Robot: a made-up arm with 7 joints.
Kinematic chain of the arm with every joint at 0, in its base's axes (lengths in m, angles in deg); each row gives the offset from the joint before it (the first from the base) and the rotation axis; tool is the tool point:
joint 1: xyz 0 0 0 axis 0 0.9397 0.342
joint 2: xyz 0 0 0 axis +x
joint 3: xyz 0 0 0 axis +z
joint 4: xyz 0.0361 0 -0.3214 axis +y
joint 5: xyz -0.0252 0 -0.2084 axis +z
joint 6: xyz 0 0 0 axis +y
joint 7: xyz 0 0 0 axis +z
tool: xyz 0 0 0
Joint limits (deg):
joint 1: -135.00..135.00
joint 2: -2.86..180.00
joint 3: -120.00..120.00
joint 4: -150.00..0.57
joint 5: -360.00..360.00
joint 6: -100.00..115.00
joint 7: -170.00..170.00
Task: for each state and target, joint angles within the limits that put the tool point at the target. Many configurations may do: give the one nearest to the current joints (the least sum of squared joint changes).
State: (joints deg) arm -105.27 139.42 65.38 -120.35 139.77 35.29 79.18
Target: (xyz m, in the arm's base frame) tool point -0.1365 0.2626 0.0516
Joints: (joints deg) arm -116.02 92.68 83.91 -128.78 139.77 35.29 79.18
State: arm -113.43 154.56 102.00 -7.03 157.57 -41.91 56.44
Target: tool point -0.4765 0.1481 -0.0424
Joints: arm -98.45 163.23 95.84 -54.53 157.57 -41.91 56.44
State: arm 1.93 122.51 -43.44 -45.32 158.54 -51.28 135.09
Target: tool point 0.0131 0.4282 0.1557
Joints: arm 1.37 140.89 -86.79 -77.50 158.54 -51.28 135.09
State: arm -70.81 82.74 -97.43 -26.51 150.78 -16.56 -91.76
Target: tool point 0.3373 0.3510 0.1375
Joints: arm -89.94 89.31 -87.02 -51.16 150.78 -16.56 -91.76
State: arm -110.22 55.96 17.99 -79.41 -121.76 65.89 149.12
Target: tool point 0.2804 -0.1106 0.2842
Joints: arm -101.28 23.51 -6.37 -93.57 -121.76 65.89 149.12
